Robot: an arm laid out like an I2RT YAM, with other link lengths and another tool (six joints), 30 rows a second.
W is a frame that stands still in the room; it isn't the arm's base.
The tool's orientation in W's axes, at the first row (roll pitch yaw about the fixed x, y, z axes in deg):
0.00 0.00 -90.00
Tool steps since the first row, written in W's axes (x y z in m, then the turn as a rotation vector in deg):
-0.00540 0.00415 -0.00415 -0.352 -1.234 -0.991
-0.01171 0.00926 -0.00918 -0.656 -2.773 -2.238
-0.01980 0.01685 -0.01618 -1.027 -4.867 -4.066
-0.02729 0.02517 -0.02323 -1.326 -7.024 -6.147
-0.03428 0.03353 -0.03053 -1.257 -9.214 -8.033
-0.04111 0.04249 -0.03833 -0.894 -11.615 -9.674
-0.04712 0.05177 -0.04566 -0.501 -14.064 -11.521
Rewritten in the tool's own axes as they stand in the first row. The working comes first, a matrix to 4 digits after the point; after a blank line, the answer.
The tool's axes in the first row as the columns of a matrix, in W's axes (used below as rounded here):
0.0000 1.0000 0.0000
-1.0000 0.0000 0.0000
0.0000 0.0000 1.0000

-0.00415 -0.00540 -0.00415 1.234 -0.352 -0.991
-0.00926 -0.01171 -0.00918 2.773 -0.656 -2.238
-0.01685 -0.01980 -0.01618 4.867 -1.027 -4.066
-0.02517 -0.02729 -0.02323 7.024 -1.326 -6.147
-0.03353 -0.03428 -0.03053 9.214 -1.257 -8.033
-0.04249 -0.04111 -0.03833 11.615 -0.894 -9.674
-0.05177 -0.04712 -0.04566 14.064 -0.501 -11.521

